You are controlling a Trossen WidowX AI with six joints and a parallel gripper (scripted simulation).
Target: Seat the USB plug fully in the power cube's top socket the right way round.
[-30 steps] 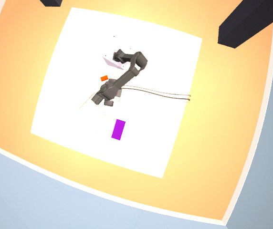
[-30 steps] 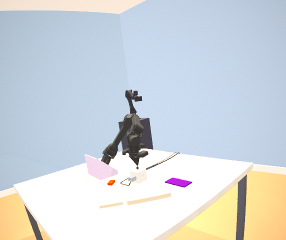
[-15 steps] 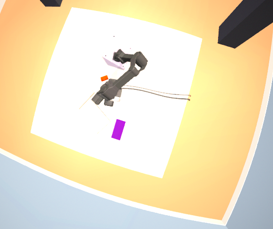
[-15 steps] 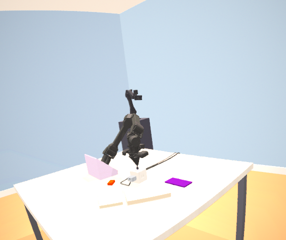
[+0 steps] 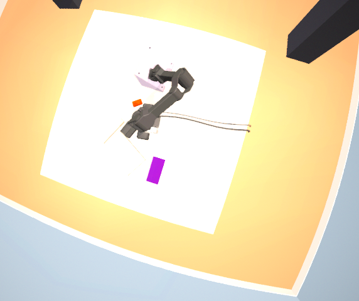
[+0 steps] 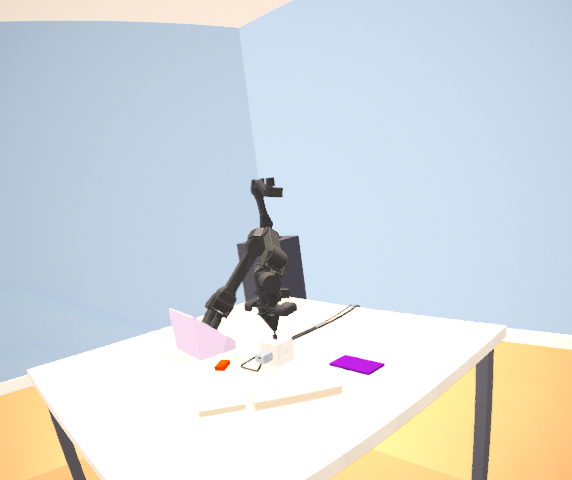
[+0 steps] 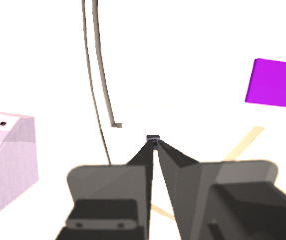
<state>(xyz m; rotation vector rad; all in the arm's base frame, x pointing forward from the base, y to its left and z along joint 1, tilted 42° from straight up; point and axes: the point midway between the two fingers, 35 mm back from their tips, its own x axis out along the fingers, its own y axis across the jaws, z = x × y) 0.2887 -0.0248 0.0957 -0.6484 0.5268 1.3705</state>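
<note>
Now: gripper tip 2 cm above the dark USB plug. Also, from my gripper tip: orange block: 13 cm behind, 14 cm to the right, 10 cm below; then purple card: 27 cm ahead, 7 cm to the left, 10 cm below.
</note>
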